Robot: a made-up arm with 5 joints. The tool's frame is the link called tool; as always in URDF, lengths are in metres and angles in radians. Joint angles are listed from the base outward. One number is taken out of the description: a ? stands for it. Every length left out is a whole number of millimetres.
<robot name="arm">
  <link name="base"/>
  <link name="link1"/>
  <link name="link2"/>
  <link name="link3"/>
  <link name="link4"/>
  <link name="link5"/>
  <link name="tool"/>
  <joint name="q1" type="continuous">
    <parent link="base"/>
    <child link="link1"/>
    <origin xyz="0 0 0.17" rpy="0 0 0"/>
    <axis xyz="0 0 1"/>
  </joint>
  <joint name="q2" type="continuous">
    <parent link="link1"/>
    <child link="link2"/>
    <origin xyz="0 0 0" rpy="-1.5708 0 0"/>
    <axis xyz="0 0 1"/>
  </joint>
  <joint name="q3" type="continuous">
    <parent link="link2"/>
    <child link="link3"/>
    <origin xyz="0.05 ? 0" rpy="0 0 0"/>
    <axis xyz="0 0 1"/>
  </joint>
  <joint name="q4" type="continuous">
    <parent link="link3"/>
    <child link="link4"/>
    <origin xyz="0.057 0.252 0" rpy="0 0 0"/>
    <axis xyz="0 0 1"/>
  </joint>
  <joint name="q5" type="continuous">
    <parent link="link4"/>
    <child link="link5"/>
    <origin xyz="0.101 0.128 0" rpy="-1.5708 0 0"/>
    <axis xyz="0 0 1"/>
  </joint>
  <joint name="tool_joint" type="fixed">
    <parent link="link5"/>
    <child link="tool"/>
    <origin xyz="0 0 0" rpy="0 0 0"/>
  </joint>
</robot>
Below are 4 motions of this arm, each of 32 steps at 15 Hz.
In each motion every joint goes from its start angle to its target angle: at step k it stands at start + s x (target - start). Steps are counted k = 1, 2, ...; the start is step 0. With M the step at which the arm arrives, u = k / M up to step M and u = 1 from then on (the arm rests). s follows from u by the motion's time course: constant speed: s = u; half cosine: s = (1 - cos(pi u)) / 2; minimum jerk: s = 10 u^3 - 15 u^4 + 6 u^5.
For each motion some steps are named. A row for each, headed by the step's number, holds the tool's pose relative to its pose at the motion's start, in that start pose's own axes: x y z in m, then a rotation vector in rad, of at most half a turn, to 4 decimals.
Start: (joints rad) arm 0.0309 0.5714 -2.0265 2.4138 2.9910
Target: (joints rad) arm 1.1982 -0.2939 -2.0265 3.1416 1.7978
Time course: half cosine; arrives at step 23
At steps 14, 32:
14: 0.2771 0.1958 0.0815 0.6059 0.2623 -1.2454
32: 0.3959 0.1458 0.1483 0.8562 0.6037 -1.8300

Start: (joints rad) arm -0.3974 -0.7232 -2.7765 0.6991 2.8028
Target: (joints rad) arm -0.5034 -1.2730 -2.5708 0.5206 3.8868
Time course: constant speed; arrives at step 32
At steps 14, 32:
14: -0.0842 -0.0077 -0.1129 0.0338 -0.2281 0.4269
32: -0.1589 0.0075 -0.2783 -0.1008 -0.5333 0.9517

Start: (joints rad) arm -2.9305 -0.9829 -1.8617 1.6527 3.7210
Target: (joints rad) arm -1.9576 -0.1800 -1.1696 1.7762 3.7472
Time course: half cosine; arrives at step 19
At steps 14, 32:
14: 0.2884 0.0694 0.3173 0.3516 1.2987 -0.7471
32: 0.3748 0.0504 0.3129 0.4895 1.4471 -0.9805

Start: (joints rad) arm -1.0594 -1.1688 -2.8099 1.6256 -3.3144
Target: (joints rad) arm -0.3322 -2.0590 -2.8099 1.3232 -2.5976
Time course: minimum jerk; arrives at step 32
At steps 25, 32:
25: 0.3604 -0.3443 -0.3972 -0.3512 -1.0813 1.2830
32: 0.4129 -0.3597 -0.4117 -0.3790 -1.1660 1.3857

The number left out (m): -0.264
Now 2 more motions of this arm.
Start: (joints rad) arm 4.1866 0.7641 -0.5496 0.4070 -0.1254
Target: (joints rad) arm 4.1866 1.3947 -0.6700 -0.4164 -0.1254
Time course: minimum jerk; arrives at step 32
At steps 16, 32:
16: 0.0354 0.0045 0.0538 -0.0196 0.1554 0.0000
32: 0.0460 0.0058 0.1105 -0.0392 0.3107 0.0000

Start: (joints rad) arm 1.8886 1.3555 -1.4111 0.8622 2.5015
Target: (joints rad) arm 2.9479 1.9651 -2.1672 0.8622 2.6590
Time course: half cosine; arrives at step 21
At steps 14, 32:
14: -0.1637 0.1783 0.1354 0.5082 0.2099 -0.4656
32: -0.1706 0.2342 0.2109 0.6649 0.2630 -0.6370

